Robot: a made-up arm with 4 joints.
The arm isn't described. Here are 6 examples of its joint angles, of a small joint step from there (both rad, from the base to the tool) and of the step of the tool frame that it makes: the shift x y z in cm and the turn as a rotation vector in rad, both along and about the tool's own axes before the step.
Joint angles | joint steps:
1: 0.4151 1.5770 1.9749 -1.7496 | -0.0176 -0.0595 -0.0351 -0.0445
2: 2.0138 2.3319 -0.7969 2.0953 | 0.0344 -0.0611 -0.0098 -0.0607
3: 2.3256 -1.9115 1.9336 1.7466 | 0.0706 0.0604 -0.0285 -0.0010
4: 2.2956 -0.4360 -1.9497 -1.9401 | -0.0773 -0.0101 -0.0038 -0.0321
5: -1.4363 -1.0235 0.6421 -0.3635 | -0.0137 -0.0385 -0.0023 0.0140
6: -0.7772 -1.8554 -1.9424 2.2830 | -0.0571 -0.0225 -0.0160 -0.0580
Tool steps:
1: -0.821 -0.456 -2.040 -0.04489 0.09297 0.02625
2: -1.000 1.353 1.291 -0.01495 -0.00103 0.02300
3: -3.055 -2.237 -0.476 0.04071 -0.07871 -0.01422
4: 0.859 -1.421 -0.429 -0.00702 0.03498 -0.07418
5: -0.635 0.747 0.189 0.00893 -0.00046 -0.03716
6: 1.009 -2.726 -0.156 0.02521 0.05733 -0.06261
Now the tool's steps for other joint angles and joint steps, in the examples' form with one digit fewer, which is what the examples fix.
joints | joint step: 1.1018 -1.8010 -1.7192 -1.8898 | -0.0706 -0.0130 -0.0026 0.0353
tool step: -0.16 -2.18 -0.35 -0.0723 -0.0379 -0.0024
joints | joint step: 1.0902 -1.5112 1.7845 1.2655 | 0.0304 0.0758 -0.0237 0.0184
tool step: -2.20 -0.70 -1.45 0.0216 -0.0987 -0.0213
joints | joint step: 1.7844 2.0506 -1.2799 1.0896 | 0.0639 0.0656 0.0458 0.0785
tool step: 1.03 -0.90 0.49 0.0332 -0.0332 0.1010
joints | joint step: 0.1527 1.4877 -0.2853 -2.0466 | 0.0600 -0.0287 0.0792 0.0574
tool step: 0.95 -0.64 1.40 0.0437 -0.1223 -0.0604
